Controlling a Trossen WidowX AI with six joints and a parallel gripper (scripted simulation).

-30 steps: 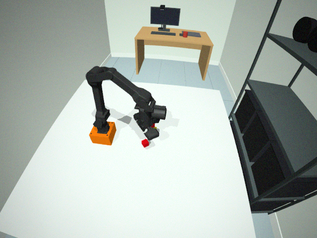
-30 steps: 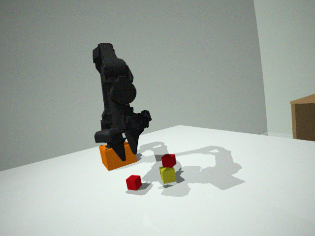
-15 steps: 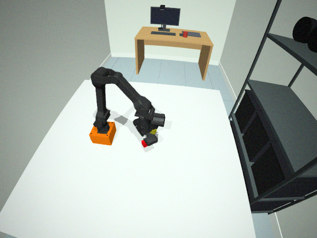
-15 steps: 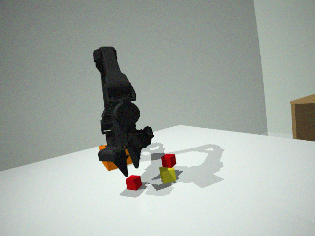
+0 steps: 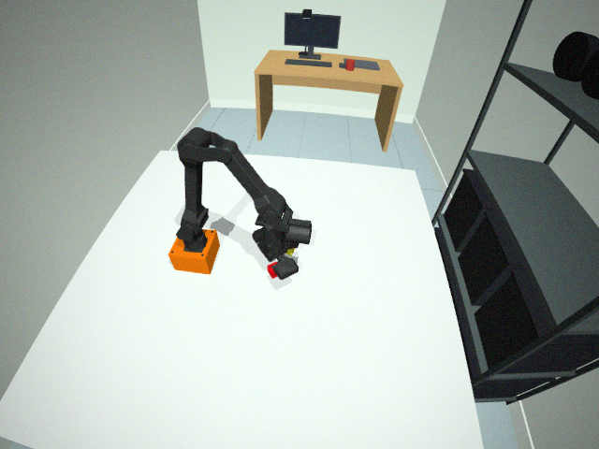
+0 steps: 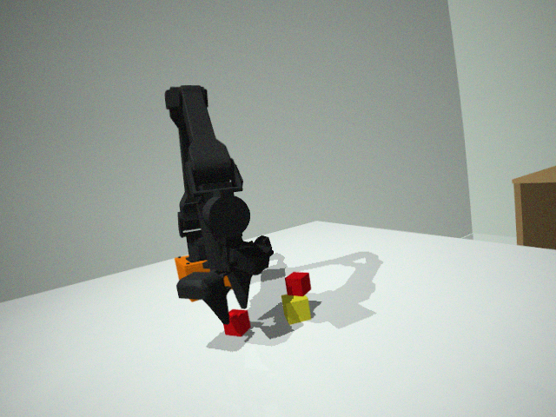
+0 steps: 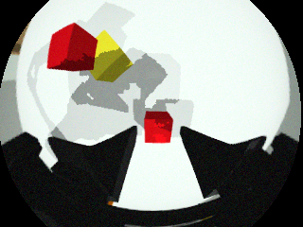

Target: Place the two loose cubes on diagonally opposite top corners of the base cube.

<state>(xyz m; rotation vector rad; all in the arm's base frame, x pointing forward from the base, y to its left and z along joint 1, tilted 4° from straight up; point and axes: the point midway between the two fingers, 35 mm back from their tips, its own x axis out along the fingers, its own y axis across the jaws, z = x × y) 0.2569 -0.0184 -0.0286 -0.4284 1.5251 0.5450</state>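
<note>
Now: the yellow base cube 10 cm to the left of my gripper tip, 3 cm ahead of it and 1 cm below it.
</note>
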